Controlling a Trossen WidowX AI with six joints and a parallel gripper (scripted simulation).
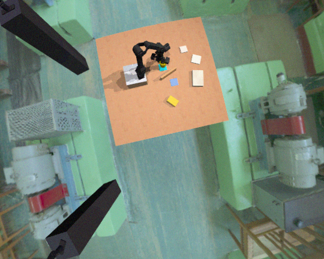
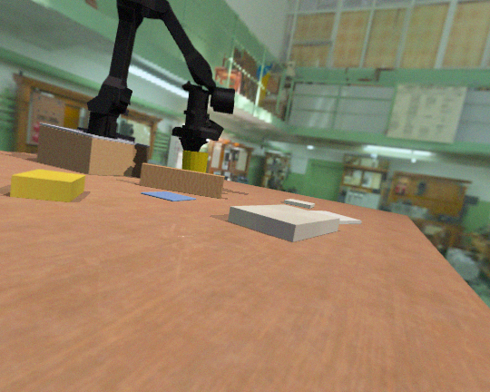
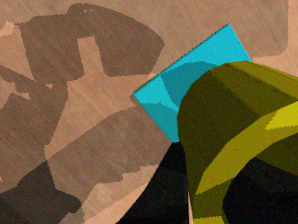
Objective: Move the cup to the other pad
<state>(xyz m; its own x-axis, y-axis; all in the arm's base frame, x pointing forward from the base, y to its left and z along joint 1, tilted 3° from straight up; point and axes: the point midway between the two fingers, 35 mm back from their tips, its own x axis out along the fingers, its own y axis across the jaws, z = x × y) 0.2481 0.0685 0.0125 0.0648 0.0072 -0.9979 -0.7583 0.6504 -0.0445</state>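
The cyan pad is 2 cm ahead of my gripper tip, 2 cm to the right of it and 8 cm below it. Also, from my gripper tip: long wooden bar: 4 cm ahead, 13 cm to the right, 5 cm below; yellow cup: 2 cm ahead, 2 cm to the right.
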